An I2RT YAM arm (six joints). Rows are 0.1 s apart.
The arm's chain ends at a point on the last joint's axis. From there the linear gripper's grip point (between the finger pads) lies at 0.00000 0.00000 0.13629 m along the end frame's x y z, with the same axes.
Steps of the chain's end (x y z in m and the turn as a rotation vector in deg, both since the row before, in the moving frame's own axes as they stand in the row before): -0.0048 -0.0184 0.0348 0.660 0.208 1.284; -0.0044 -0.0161 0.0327 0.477 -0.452 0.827; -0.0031 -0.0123 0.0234 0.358 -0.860 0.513; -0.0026 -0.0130 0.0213 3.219 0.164 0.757; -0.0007 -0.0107 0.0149 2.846 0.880 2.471
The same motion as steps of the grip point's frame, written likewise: -0.0043 -0.0200 0.0348 0.660 0.208 1.284; -0.0055 -0.0172 0.0327 0.477 -0.452 0.827; -0.0051 -0.0132 0.0234 0.358 -0.860 0.513; -0.0022 -0.0207 0.0211 3.219 0.164 0.757; 0.0015 -0.0174 0.0147 2.846 0.880 2.471
